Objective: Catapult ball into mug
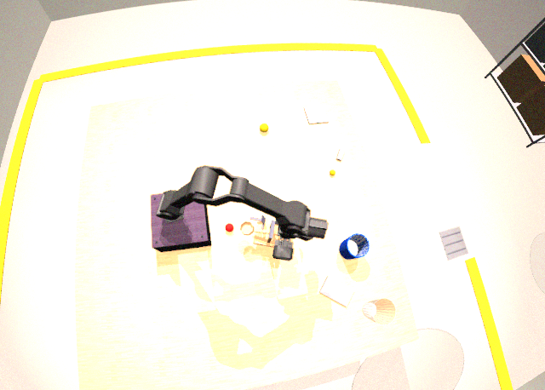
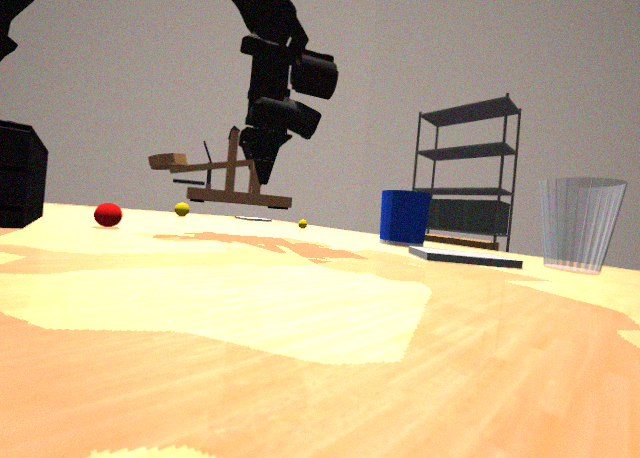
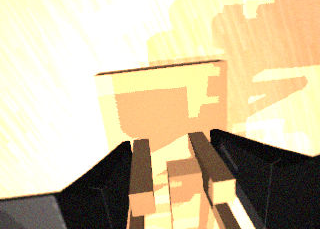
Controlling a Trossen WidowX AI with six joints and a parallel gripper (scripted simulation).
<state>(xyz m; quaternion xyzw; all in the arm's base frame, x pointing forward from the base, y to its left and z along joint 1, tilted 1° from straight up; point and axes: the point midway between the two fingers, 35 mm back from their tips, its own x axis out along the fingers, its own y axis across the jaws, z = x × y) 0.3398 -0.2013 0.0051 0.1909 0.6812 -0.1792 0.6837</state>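
Now: the red ball 170 mm behind my gripper tip, 110 mm to the left of it and 60 mm below it. From my gripper tip the other things lie so: wooden catapult 50 mm to the left, 50 mm behind, 20 mm above; flat grey tile 260 mm to the right, 130 mm ahead, 70 mm below; blue mug 240 mm ahead, 140 mm to the right, 50 mm below.
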